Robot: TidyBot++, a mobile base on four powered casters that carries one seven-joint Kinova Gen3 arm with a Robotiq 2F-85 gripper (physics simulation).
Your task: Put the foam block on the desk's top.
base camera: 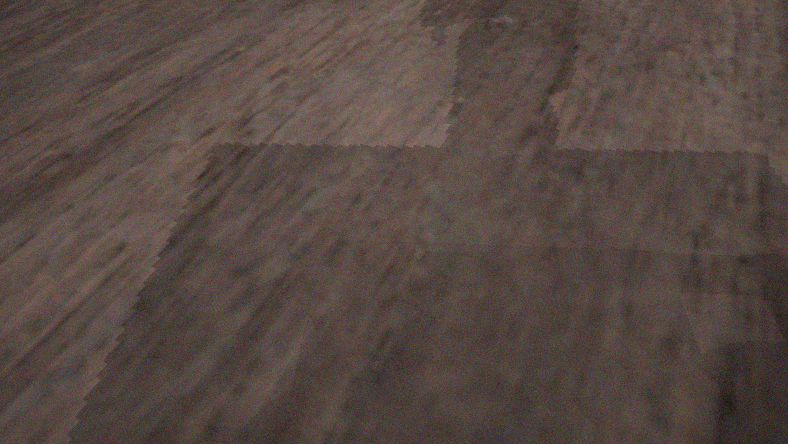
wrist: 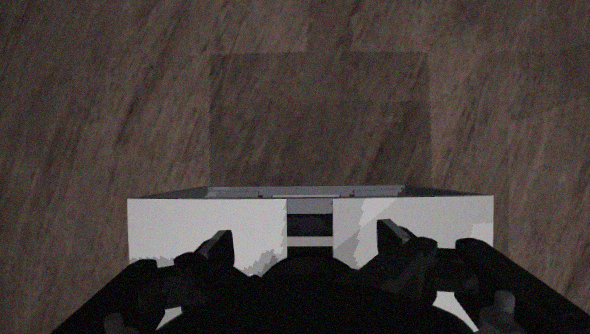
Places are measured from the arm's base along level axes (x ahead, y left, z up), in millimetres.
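Where they show: gripper, fingertip midpoint: [wrist: 304, 241].
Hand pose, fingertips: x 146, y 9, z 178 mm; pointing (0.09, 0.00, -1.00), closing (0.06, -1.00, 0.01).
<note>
After its pixels a point has its place.
My gripper [wrist: 304, 241] @(z 178, x 146, y 9 mm) is open in the wrist view, its two black fingers standing wide apart with no object between them. It hangs over the robot's own white and grey base. The foam block does not show in the base camera view or the wrist view. The desk does not show in either view.
The white base [wrist: 200, 220] @(z -14, x 123, y 145 mm) of the robot spans the lower middle of the wrist view. Brown wood-grain floor [base camera: 386, 193] @(z -396, x 440, y 54 mm) [wrist: 125, 100] @(z -396, x 395, y 519 mm) stretches ahead of it, with darker shadow shapes with straight edges across it.
</note>
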